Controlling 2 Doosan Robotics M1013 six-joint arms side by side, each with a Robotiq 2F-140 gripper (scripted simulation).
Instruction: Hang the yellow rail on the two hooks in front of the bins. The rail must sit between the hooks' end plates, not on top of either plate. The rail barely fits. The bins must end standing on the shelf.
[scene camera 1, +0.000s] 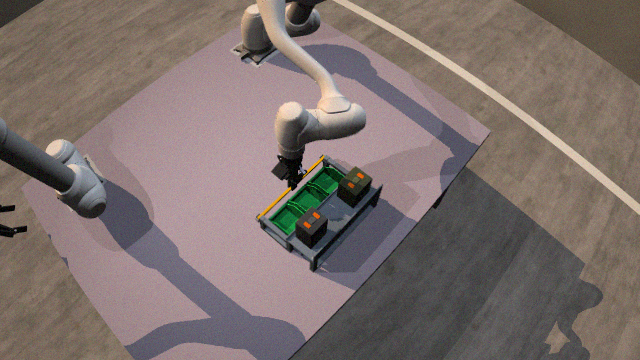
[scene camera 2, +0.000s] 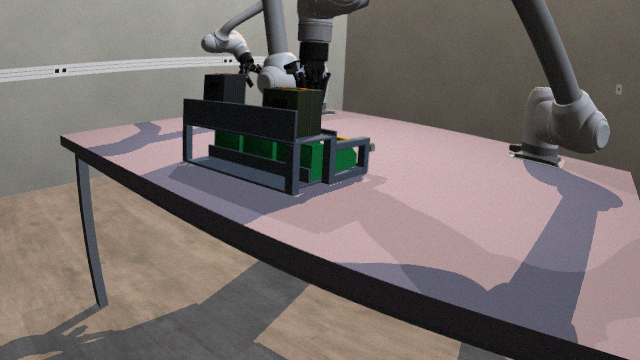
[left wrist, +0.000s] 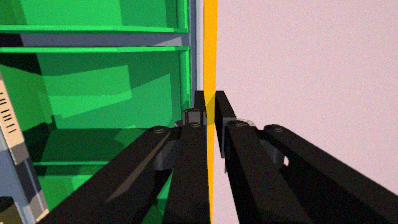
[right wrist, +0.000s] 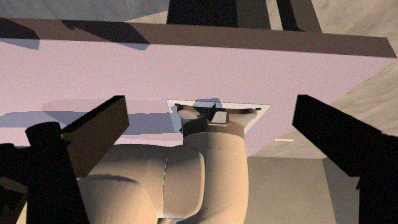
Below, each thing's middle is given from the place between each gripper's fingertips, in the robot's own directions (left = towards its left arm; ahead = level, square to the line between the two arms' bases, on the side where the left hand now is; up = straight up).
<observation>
My left hand is 13 cm short of the grey shelf (scene camera 2: 277, 125) and 3 cm above it. The rest, counted from my left hand: dark box (scene camera 2: 231, 88): 20 cm ahead, 11 cm to the right, 7 cm above; olive box (scene camera 2: 308, 102): 20 cm ahead, 12 cm to the left, 5 cm above.
I see my right gripper 92 cm short of the dark box, 86 cm to the right of it and 4 cm below it. From my right hand the other things lie so: grey shelf (85 cm ahead, 98 cm to the left, 5 cm below); then olive box (92 cm ahead, 109 cm to the left, 3 cm above).
</observation>
